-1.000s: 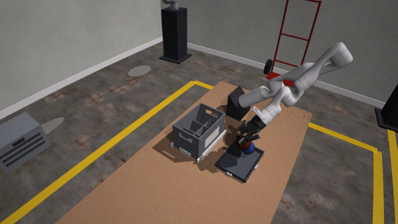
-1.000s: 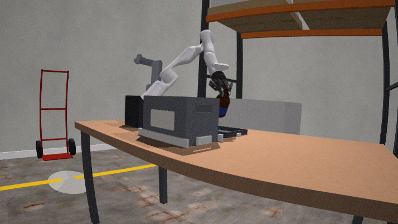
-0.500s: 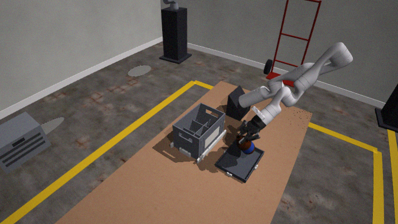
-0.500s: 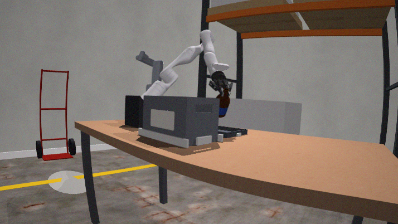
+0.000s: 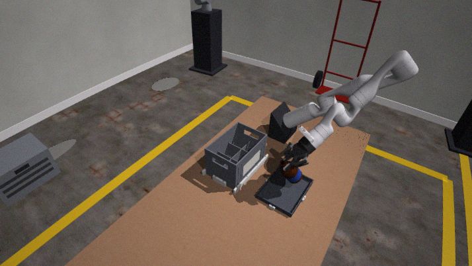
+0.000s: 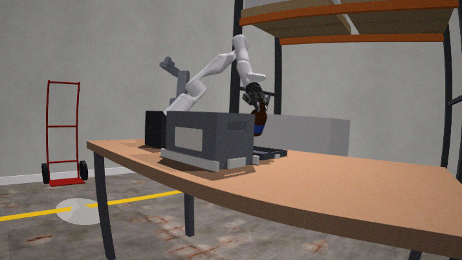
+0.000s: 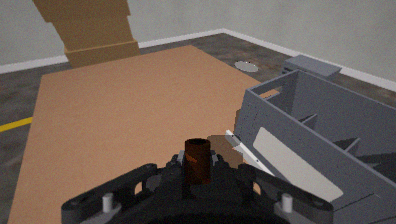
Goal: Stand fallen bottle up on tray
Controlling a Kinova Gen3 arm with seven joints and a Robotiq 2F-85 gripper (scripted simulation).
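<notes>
My hand is 2 cm past the brown bottle, 2 cm to the right of it and 4 cm above it. From my hand the other things lie so: grey crate 6 cm behind, 27 cm to the right, 12 cm below; then dark tray 4 cm behind, 2 cm to the left, 19 cm below.
</notes>
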